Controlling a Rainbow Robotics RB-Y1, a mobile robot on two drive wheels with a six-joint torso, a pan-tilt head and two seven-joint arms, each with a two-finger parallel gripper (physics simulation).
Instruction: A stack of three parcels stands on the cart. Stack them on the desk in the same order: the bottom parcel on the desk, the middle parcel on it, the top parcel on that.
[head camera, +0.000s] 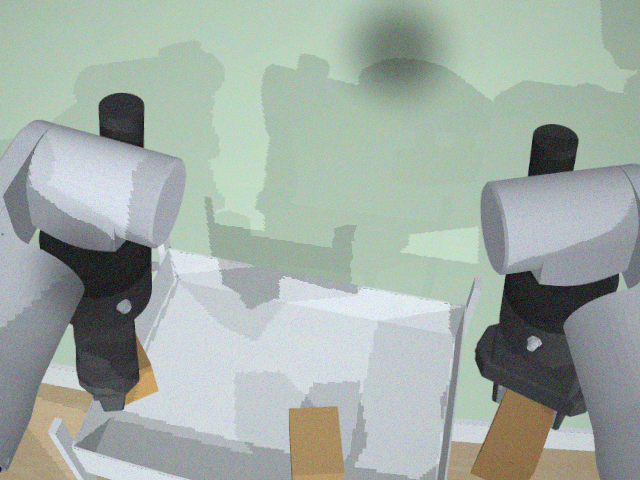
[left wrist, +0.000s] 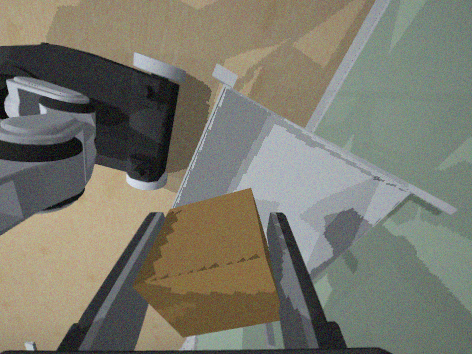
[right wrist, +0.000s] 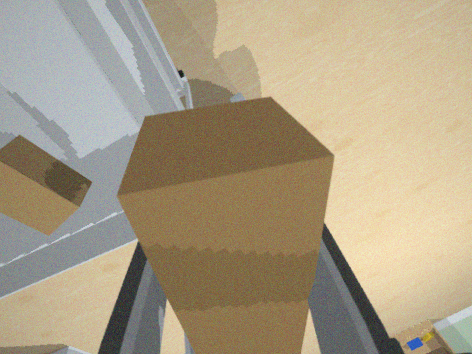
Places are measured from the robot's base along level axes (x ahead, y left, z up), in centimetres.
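Pixels of known places: left gripper, fingertip midpoint: (head camera: 111, 377) (left wrist: 217, 222); right gripper, fingertip midpoint: (head camera: 528, 408) (right wrist: 234, 226).
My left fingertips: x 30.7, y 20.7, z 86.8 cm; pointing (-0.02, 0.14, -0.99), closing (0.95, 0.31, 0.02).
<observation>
Ahead of a thing's pixels: the offset from my left fingertips to its top centre. Level surfaces: height alone.
My left gripper (head camera: 116, 404) (left wrist: 217, 222) is shut on a brown parcel @[dx +0.5, dy -1.2, dz +4.0 cm] (head camera: 144, 383) (left wrist: 210, 250), held over the left side of the cart. My right gripper (head camera: 527, 410) (right wrist: 234, 226) is shut on another brown parcel @[dx -1.3, dy -40.9, dz +3.1 cm] (head camera: 514, 439) (right wrist: 225, 200), held beyond the cart's right side. A third brown parcel @[dx +3.2, dy -20.8, dz -15.4 cm] (head camera: 315, 439) (right wrist: 42, 187) stands in the white top tray of the cart (head camera: 206, 356) (left wrist: 295, 170) (right wrist: 100, 95), near its front edge; neither gripper touches it. The desk cannot be made out for certain.
Pale green wall (head camera: 237, 170) (left wrist: 425, 110) rises behind the cart. Wooden floor @[dz -86.7 cm] (left wrist: 90, 240) (right wrist: 375, 100) lies around it. My dark base (left wrist: 132, 115) is left of the cart in the left wrist view. Small blue (right wrist: 415, 343) and yellow (right wrist: 428, 336) things show at the right wrist view's lower right.
</observation>
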